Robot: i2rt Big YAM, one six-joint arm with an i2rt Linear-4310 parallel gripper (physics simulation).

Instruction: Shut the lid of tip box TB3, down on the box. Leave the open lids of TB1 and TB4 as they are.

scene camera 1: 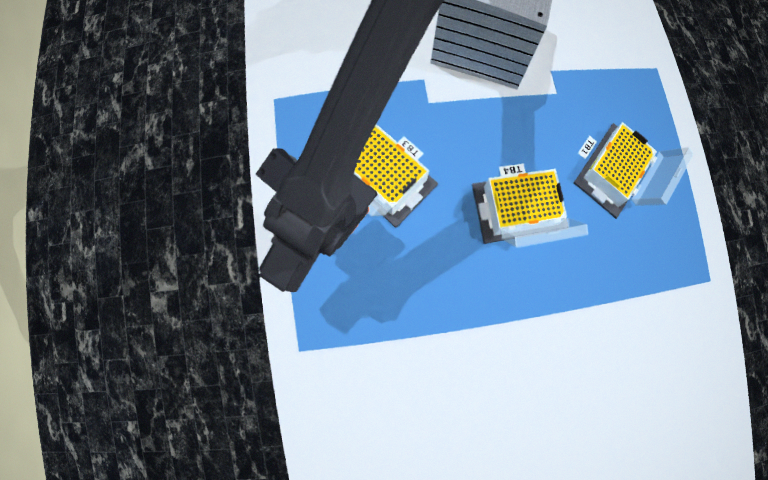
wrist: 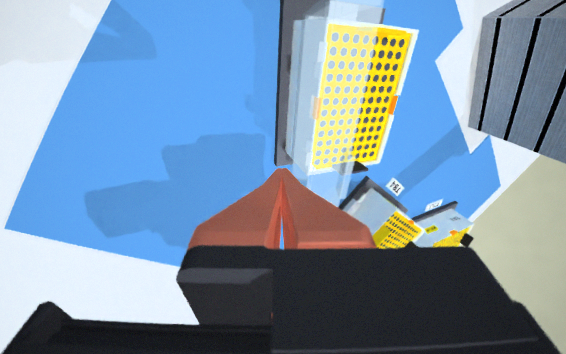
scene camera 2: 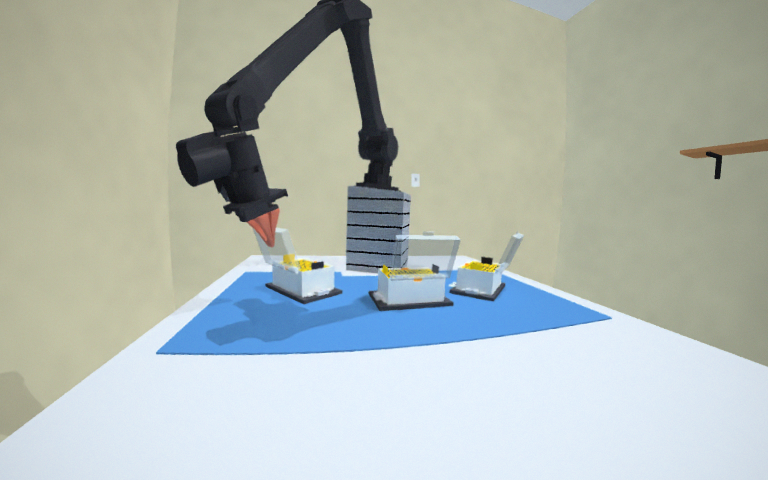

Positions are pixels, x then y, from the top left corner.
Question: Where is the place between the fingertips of my gripper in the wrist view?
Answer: At 281, 177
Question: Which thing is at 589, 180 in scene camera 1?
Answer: A tip box.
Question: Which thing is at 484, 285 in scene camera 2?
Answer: A tip box.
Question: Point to a blue mat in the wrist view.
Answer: At 167, 120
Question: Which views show my gripper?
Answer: Scene camera 1, the wrist view and scene camera 2: all of them.
